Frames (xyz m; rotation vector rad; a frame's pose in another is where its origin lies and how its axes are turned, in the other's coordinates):
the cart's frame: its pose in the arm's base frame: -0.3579 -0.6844 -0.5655 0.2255 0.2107 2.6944
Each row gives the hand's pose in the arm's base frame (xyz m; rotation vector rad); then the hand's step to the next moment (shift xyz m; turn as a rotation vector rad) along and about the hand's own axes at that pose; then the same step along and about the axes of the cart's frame.
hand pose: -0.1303 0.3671 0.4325 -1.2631 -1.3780 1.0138
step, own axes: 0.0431 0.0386 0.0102 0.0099 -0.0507 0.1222
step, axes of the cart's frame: 0.0182 -0.0479 -0.0287 0.1229 0.0499 0.0043
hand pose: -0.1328 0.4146 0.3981 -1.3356 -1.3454 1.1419
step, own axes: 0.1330 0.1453 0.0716 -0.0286 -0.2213 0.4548
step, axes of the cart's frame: 0.0785 -0.1266 -0.1474 0.4377 0.2519 0.0397
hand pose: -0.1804 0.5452 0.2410 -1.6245 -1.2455 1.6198
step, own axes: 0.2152 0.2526 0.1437 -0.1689 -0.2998 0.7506
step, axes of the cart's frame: 0.0719 -0.0566 -0.3499 0.6360 0.5234 0.0579
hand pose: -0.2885 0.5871 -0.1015 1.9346 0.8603 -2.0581
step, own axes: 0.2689 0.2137 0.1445 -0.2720 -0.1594 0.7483
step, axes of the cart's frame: -0.0741 0.1260 -0.3428 0.5065 0.6238 0.1172
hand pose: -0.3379 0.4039 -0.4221 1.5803 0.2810 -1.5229
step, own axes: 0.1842 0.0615 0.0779 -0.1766 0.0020 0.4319
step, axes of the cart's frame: -0.1126 0.1141 -0.1345 0.2252 0.3872 0.1307
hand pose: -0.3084 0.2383 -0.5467 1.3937 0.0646 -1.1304
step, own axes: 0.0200 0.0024 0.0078 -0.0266 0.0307 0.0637
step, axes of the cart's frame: -0.0156 0.0118 -0.0093 0.0159 0.0592 0.0442
